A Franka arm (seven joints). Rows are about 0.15 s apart.
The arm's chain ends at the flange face. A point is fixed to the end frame.
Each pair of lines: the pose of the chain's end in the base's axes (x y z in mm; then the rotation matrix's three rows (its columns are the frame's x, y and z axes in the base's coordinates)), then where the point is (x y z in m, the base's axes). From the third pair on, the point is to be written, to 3 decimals.
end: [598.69, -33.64, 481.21], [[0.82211, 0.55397, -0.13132], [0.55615, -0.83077, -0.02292], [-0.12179, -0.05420, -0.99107]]
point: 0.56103 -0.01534 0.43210
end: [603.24, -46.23, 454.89], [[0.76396, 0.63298, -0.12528], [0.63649, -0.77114, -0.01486], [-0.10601, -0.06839, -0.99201]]
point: 0.56413 -0.03068 0.40597
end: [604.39, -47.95, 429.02], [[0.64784, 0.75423, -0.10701], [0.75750, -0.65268, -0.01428], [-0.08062, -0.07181, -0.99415]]
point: 0.564 -0.038 0.380
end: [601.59, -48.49, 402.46], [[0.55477, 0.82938, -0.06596], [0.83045, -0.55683, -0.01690], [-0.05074, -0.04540, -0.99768]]
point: 0.562 -0.043 0.352
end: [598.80, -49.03, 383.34], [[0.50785, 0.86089, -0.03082], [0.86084, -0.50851, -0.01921], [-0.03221, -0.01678, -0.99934]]
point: 0.561 -0.046 0.331
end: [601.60, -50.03, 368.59], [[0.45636, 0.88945, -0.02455], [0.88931, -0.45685, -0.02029], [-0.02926, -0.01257, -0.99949]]
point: 0.564 -0.049 0.316
